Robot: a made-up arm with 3 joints. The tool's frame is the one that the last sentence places.
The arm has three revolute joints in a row. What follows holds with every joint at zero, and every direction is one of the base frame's.
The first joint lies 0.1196 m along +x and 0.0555 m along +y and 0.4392 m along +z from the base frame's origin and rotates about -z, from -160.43 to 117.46 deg.
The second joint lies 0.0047 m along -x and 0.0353 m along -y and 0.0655 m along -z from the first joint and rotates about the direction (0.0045, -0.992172, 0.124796), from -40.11 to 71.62 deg.
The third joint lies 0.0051 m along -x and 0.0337 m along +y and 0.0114 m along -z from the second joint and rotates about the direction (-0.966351, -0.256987, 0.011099), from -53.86 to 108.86 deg.
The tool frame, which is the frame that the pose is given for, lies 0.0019 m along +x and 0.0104 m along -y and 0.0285 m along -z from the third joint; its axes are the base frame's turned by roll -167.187, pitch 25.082 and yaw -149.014 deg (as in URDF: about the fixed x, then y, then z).
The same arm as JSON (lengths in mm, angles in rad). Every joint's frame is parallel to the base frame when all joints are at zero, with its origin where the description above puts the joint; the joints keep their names.
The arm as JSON. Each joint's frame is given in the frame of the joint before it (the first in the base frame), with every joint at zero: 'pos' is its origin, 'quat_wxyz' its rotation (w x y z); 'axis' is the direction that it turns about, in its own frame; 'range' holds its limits. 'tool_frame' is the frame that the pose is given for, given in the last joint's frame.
{
  "length_unit": "mm",
  "angle_unit": "rad",
  "joints": [
    {
      "joint": "joint 1",
      "pos": [
        119.6,
        55.5,
        439.2
      ],
      "quat_wxyz": [
        1.0,
        0.0,
        0.0,
        0.0
      ],
      "axis": "-z",
      "range": [
        -2.8,
        2.0501
      ]
    },
    {
      "joint": "joint 2",
      "pos": [
        -4.7,
        -35.3,
        -65.5
      ],
      "quat_wxyz": [
        1.0,
        0.0,
        0.0,
        0.0
      ],
      "axis": [
        0.0045,
        -0.992172,
        0.124796
      ],
      "range": [
        -0.7001,
        1.25
      ]
    },
    {
      "joint": "joint 3",
      "pos": [
        -5.1,
        33.7,
        -11.4
      ],
      "quat_wxyz": [
        1.0,
        0.0,
        0.0,
        0.0
      ],
      "axis": [
        -0.966351,
        -0.256987,
        0.011099
      ],
      "range": [
        -0.94,
        1.9
      ]
    }
  ],
  "tool_frame": {
    "pos": [
      1.9,
      -10.4,
      -28.5
    ],
    "quat_wxyz": [
      0.237036,
      -0.235771,
      0.941269,
      -0.047322
    ]
  }
}

